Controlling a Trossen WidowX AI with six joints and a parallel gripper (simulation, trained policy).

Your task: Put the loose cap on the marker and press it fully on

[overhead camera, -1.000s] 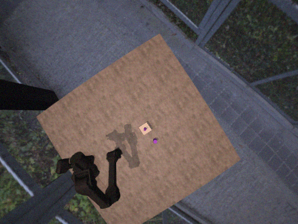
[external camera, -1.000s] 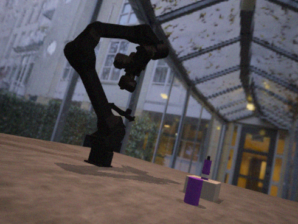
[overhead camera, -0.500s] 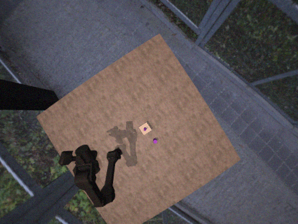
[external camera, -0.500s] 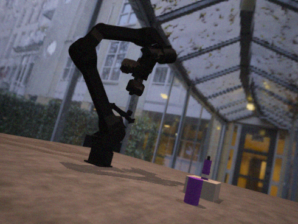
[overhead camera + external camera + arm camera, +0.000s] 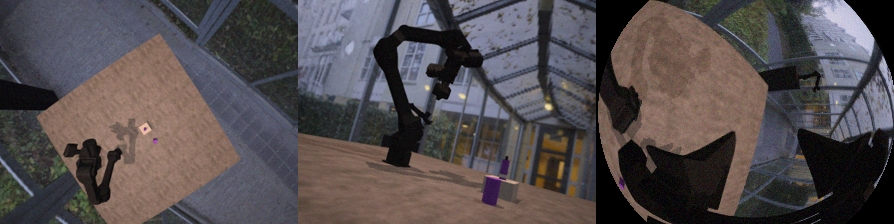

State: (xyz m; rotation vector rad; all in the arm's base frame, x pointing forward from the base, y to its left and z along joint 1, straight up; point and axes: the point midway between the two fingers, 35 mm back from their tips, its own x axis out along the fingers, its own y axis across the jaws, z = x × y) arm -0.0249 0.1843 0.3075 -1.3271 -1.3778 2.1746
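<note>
My gripper tip is now 360 mm short of the purple cap, 290 mm to the left of it and 260 mm above it. From my gripper tip the other things lie so: pale holder block: 350 mm ahead, 270 mm below, 160 mm to the right; purple marker: 350 mm ahead, 210 mm below, 160 mm to the right.
</note>
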